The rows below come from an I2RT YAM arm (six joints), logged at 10 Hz.
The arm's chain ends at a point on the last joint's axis. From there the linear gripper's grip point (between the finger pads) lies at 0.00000 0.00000 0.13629 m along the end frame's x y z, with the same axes.
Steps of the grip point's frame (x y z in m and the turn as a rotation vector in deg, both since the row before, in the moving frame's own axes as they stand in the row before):
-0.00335, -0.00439, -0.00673, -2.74, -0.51, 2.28
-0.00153, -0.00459, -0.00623, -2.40, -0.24, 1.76
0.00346, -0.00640, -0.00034, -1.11, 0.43, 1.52
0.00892, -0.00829, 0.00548, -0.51, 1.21, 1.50
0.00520, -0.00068, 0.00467, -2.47, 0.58, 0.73
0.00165, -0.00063, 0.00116, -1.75, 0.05, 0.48
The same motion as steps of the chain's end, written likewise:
-0.00201, -0.01088, -0.00657, -2.74, -0.51, 2.28
-0.00087, -0.01029, -0.00611, -2.40, -0.24, 1.76
0.00247, -0.00905, -0.00031, -1.11, 0.43, 1.52
0.00606, -0.00954, 0.00552, -0.51, 1.21, 1.50
0.00386, -0.00656, 0.00480, -2.47, 0.58, 0.73
0.00155, -0.00479, 0.00122, -1.75, 0.05, 0.48

